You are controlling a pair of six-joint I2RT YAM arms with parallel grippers.
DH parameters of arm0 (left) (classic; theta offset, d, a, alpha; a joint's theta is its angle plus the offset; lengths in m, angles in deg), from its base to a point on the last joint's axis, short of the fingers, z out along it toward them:
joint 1: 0 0.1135 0.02 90
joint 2: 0 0 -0.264 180
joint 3: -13.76 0 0.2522 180
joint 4: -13.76 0 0.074 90
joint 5: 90 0 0 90
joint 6: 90 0.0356 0 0
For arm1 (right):
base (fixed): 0 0 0 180
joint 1: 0 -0.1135 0.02 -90
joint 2: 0 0 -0.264 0
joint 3: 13.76 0 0.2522 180
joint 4: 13.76 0 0.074 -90
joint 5: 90 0 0 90
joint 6: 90 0.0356 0 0
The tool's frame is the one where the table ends.
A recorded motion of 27 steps. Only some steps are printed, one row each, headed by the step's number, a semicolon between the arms.
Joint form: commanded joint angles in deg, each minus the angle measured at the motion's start. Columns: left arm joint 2, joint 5, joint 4, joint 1, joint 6, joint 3; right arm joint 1, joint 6, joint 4, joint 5, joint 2, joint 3.
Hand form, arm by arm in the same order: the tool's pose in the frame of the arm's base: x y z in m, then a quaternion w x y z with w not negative. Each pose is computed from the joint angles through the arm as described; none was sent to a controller.
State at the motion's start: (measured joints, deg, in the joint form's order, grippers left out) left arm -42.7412 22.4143 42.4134 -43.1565 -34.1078 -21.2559; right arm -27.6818 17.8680 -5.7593 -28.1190 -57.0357 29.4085
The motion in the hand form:
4: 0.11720 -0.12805 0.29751 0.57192 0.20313 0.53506 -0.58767; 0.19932 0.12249 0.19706 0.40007 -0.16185 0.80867 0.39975
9: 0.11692 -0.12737 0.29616 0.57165 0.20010 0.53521 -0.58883; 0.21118 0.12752 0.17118 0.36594 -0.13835 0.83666 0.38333
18: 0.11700 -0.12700 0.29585 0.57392 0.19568 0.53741 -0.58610; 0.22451 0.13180 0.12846 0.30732 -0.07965 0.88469 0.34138
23: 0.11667 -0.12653 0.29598 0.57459 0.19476 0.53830 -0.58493; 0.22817 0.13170 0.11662 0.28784 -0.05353 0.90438 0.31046
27: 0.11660 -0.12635 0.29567 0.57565 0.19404 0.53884 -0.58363; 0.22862 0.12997 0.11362 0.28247 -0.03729 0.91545 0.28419
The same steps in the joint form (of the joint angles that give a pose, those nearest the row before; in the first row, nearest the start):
4: 0.82 -0.51 0.50 0.01 0.62 0.42; 0.01 4.67 -11.29 1.58 -8.79 -4.38
9: 0.98 -0.66 0.84 0.08 0.27 0.81; 0.06 5.90 -14.02 3.08 -16.81 -4.28
18: 1.16 -1.36 0.52 0.06 0.36 0.86; 0.02 9.59 -16.10 7.56 -28.86 -3.49
23: 1.43 -1.54 0.13 0.06 0.44 0.85; 0.00 10.77 -14.06 10.78 -31.98 -2.44
27: 1.52 -1.73 0.04 0.05 0.57 0.91; -0.01 11.22 -11.63 13.70 -32.35 -1.92

